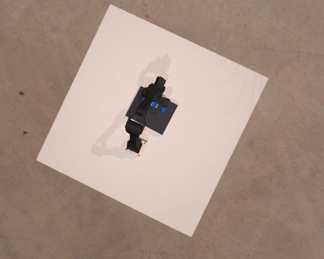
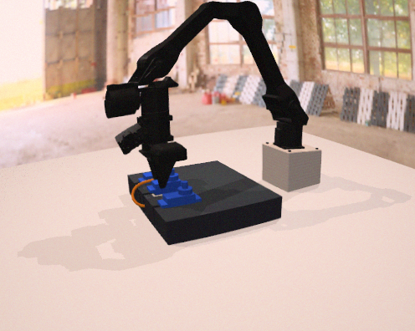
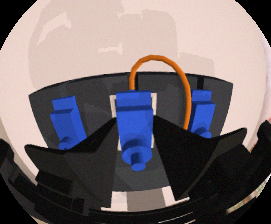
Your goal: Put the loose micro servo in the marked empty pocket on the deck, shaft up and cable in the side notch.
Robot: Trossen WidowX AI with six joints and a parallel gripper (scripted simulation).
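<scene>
The dark deck is 120 mm behind my gripper tip, 10 mm to the right of it and 40 mm below it.
</scene>
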